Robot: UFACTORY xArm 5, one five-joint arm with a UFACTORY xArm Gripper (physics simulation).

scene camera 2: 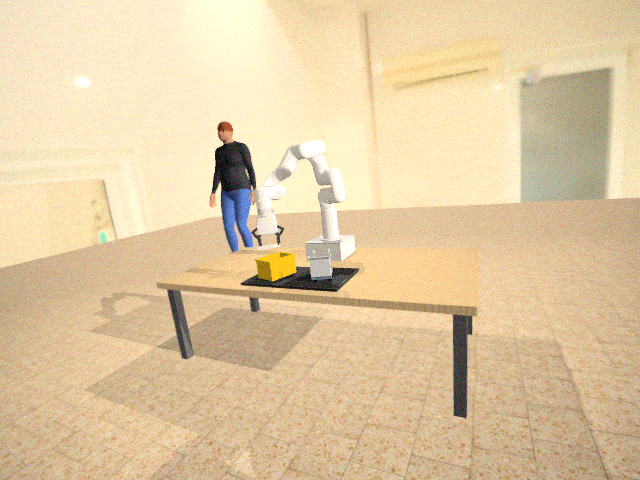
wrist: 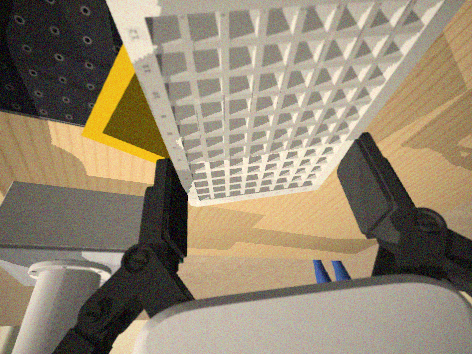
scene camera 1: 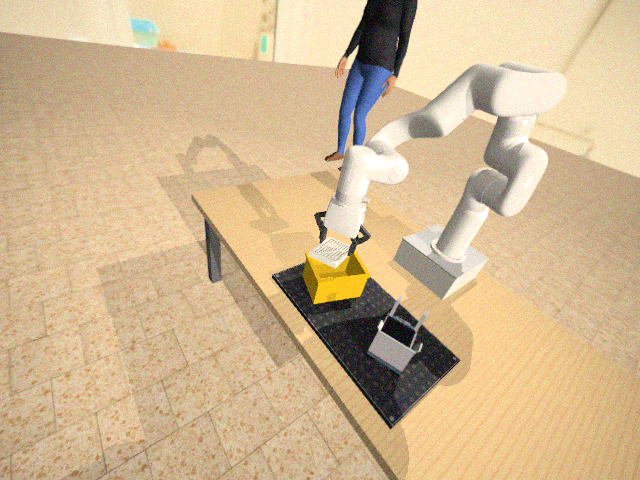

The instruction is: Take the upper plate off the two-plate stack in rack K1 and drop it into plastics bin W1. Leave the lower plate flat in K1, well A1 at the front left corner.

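Frame: origin at the arm's base, x ahead, y left, z up, level; metres.
Seen in the pictures: gripper, between the fingertips: (wrist: 261, 163) (scene camera 1: 336, 247); arm's base, origin of its link: (scene camera 2: 331, 239) (wrist: 73, 270) (scene camera 1: 447, 251).
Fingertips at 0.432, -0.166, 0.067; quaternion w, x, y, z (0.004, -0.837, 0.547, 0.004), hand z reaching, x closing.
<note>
Offsets run from my fingertips to a thing's top centre, as dx, dy, dz. Level surfaces: height alone.
My gripper (scene camera 1: 337, 245) (scene camera 2: 269, 244) (wrist: 261, 163) is shut on the upper plate, a white multiwell plate @(+0.023, +0.008, +0.020) (scene camera 1: 329, 252) (scene camera 2: 268, 247) (wrist: 270, 100) held by its sides with its wells facing up. It hangs above the rim level of the yellow plastics bin W1 @(-0.012, +0.014, -0.061) (scene camera 1: 338, 287) (scene camera 2: 277, 267) (wrist: 107, 107), overlapping the bin's back left part in scene camera 1. In the wrist view the plate hides much of the bin. Grey rack K1 @(-0.015, +0.269, -0.041) (scene camera 1: 391, 350) (scene camera 2: 320, 268) stands apart from the bin, with two upright posts. Its interior looks dark, and the lower plate cannot be made out.
The bin and rack stand on a black perforated mat @(dz -0.161) (scene camera 1: 338, 330) (scene camera 2: 297, 282) (wrist: 50, 65) on the wooden table @(dz -0.174) (scene camera 1: 516, 361) (scene camera 2: 413, 273) (wrist: 220, 225). The arm's grey base box (scene camera 1: 429, 268) (scene camera 2: 343, 248) (wrist: 75, 215) is behind the mat. A person (scene camera 1: 361, 98) (scene camera 2: 235, 170) stands beyond the table.
</note>
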